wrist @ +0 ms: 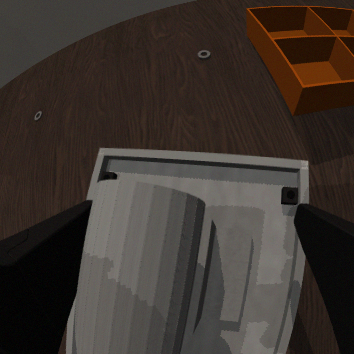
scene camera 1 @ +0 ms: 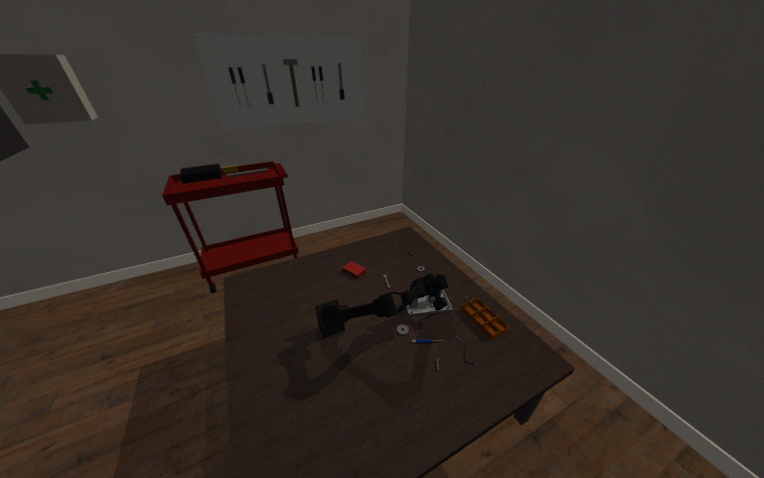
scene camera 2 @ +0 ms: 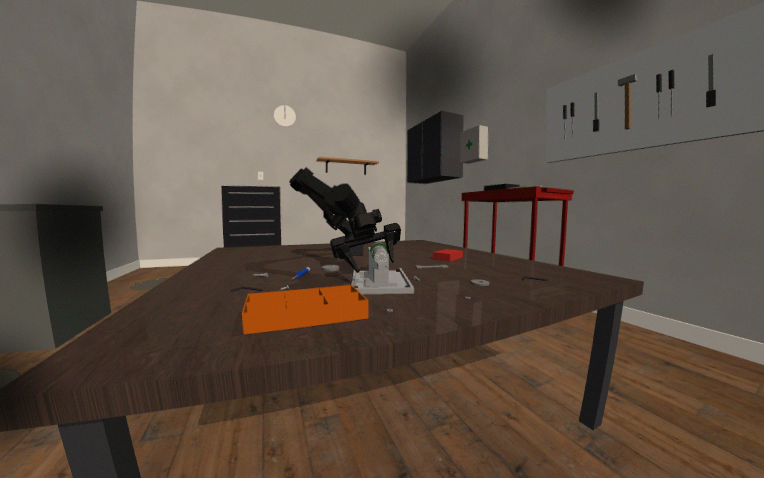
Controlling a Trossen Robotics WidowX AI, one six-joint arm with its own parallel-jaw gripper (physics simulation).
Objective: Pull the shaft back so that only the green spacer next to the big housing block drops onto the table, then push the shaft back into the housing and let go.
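Places are measured from the arm's base along level axes (x right, y ahead, z up), in metres.
Where they show: gripper, between the fingertips: (wrist: 202, 213) (scene camera 1: 441, 295) (scene camera 2: 375, 267); arm's base, origin of its link: (scene camera 1: 328, 315) (scene camera 2: 351, 231).
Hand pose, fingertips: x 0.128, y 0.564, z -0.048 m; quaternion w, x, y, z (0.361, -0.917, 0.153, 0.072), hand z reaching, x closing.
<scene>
Each offset is from my fingertips to the centre of the thing. Level surfaces: height alone.
The grey housing block (scene camera 2: 380, 272) stands on the pale base plate (scene camera 1: 414, 311) (scene camera 2: 388, 291) (wrist: 200, 156). A thin green ring {dx -0.051, dy -0.088, dz +0.024 m} (scene camera 2: 377, 244) shows at the top of the assembly, behind a round grey part; whether it is the spacer next to the big block is too small to tell. In the wrist view a large rounded grey body (wrist: 140, 250) lies between the fingers, nearer the left one. My gripper (scene camera 2: 374, 264) (wrist: 202, 213) is open, pointing down, with its fingers apart on either side of the assembly. The shaft cannot be made out clearly. The arm hides much of the assembly in scene camera 1.
An orange compartment tray {dx +0.192, dy +0.111, dz -0.038 m} (scene camera 1: 485, 318) (scene camera 2: 304, 311) (wrist: 280, 65) stands beside the plate. A blue screwdriver {dx +0.156, dy -0.205, dz -0.049 m} (scene camera 1: 424, 341) (scene camera 2: 302, 272), a red box {dx -0.463, dy -0.283, dz -0.041 m} (scene camera 1: 353, 269) (scene camera 2: 447, 255), a wrench {dx -0.287, dy -0.158, dz -0.053 m} (scene camera 1: 386, 280) (scene camera 2: 431, 266) and a washer {dx +0.038, dy +0.154, dz -0.055 m} (wrist: 204, 54) lie on the table {dz -0.056 m} (scene camera 1: 292, 428) (scene camera 2: 484, 321).
</scene>
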